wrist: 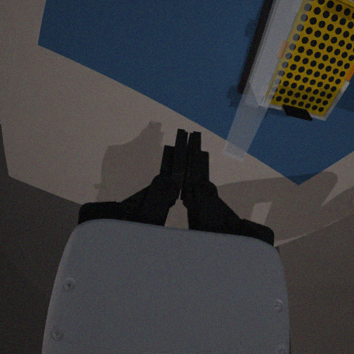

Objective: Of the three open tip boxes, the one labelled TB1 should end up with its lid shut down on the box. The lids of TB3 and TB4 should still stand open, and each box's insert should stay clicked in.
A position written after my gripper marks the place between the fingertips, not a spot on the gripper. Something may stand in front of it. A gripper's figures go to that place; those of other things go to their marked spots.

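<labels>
My gripper (185, 144) is 15 cm from the lens, while a blue mat (192, 64) sits 27 cm from the lens.
</labels>
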